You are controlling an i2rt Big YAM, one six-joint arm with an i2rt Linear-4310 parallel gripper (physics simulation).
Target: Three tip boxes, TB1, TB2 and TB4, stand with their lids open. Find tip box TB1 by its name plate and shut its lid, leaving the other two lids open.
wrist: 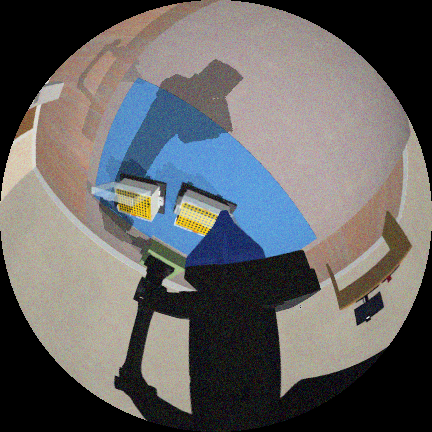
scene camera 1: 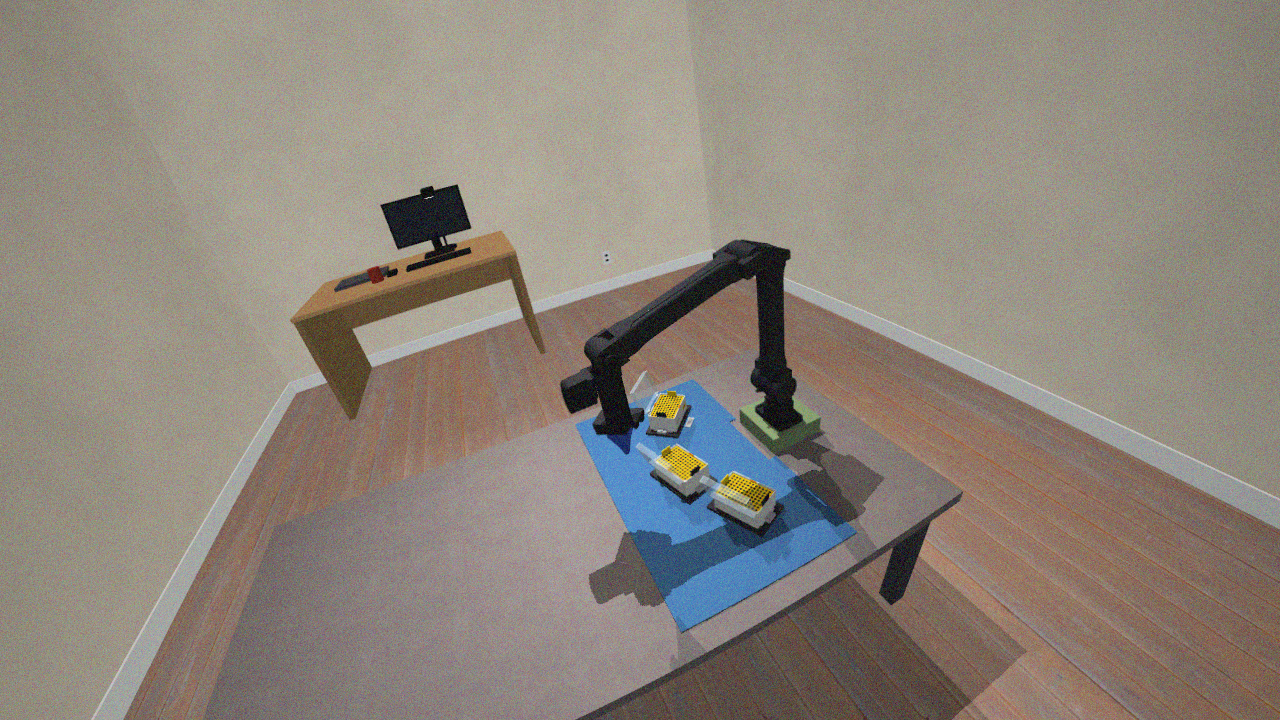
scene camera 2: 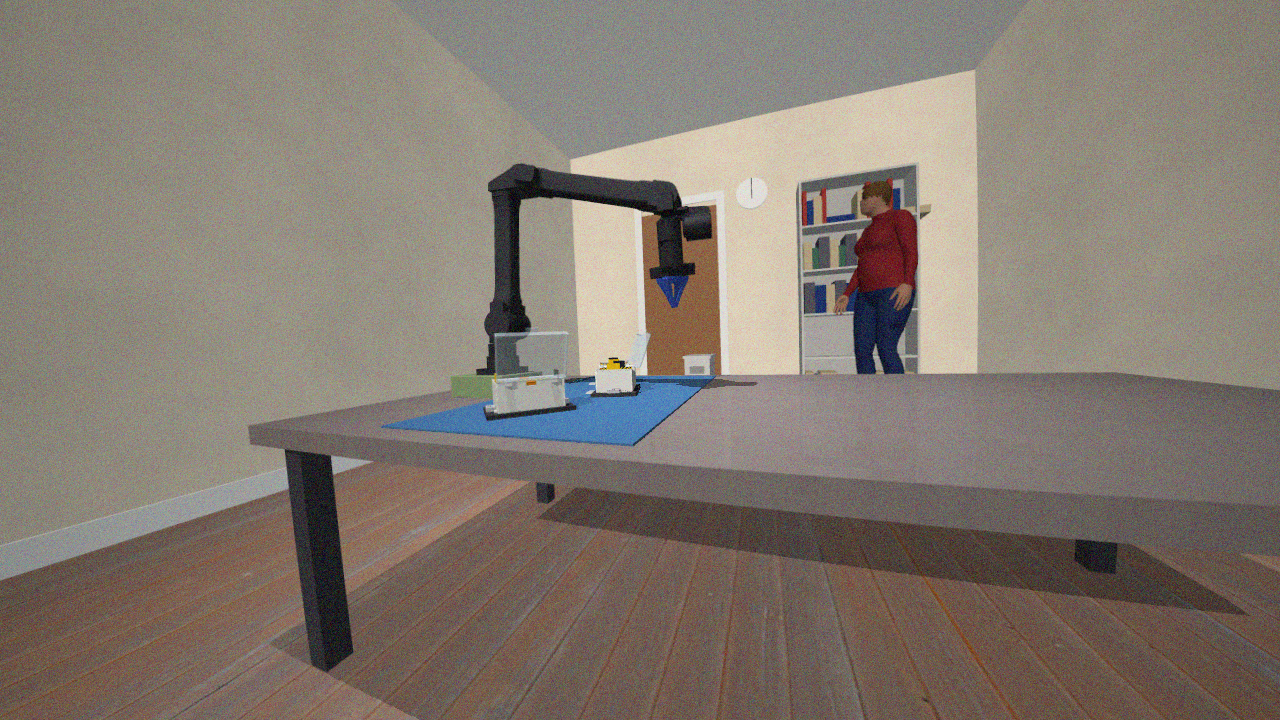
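Where they show: gripper, between the fingertips: [wrist: 224, 214] [scene camera 1: 627, 453] [scene camera 2: 674, 307]; arm's base, origin of its link: [wrist: 158, 264] [scene camera 1: 778, 415].
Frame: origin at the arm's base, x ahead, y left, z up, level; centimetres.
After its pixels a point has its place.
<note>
TB1 is the middle box [scene camera 1: 683, 474] [scene camera 2: 615, 379] {z -1.3, x 35.0, y -4.7 cm} [wrist: 201, 214] {z 9.1, x 41.2, y 4.8 cm}, white with a yellow tip rack. Its clear lid [scene camera 1: 648, 454] {z 9.2, x 41.6, y 2.0 cm} [scene camera 2: 639, 350] {z 5.2, x 40.7, y -3.2 cm} stands open; the fingers hide it in the wrist view. TB4 [scene camera 1: 748, 506] {z 7.3, x 30.1, y 27.0 cm} [wrist: 137, 200] {z 7.3, x 34.1, y 15.7 cm} stands beside it, lid [wrist: 102, 191] {z 9.2, x 32.3, y 23.6 cm} open. TB2 [scene camera 1: 666, 416] [scene camera 2: 529, 395] stands on TB1's other side, lid [scene camera 1: 640, 385] {z 7.4, x 29.7, y -29.4 cm} [scene camera 2: 530, 351] {z 6.4, x 29.8, y -29.2 cm} open. The name plates are not readable. My gripper [scene camera 1: 626, 450] {z 15.2, x 47.3, y 5.1 cm} [scene camera 2: 674, 306] {z 15.2, x 47.3, y 5.1 cm} [wrist: 224, 214] {z 15.2, x 47.3, y 5.1 cm} is shut and empty, pointing down, high above the mat's far side from the base, on TB1's lid side.
The boxes stand on a blue mat [scene camera 1: 698, 573] {z -5.0, x 44.1, y 27.8 cm} [scene camera 2: 572, 428] {z -5.0, x 40.1, y -34.5 cm} [wrist: 270, 200] {z -5.0, x 47.5, y -11.2 cm} on a grey table [scene camera 1: 402, 573] {z -5.3, x 109.3, y -7.8 cm} [scene camera 2: 895, 429] {z -5.3, x 83.1, y -27.4 cm} [wrist: 325, 100] {z -5.3, x 79.3, y -0.9 cm}. The arm's green base block [scene camera 1: 780, 429] {z 0.7, x 4.0, y 5.7 cm} [scene camera 2: 472, 385] {z -2.2, x -2.3, y -9.2 cm} [wrist: 167, 255] {z -1.9, x 7.4, y -0.6 cm} stands beside the mat. A desk with a monitor [scene camera 1: 426, 216] stands beyond the table.
</note>
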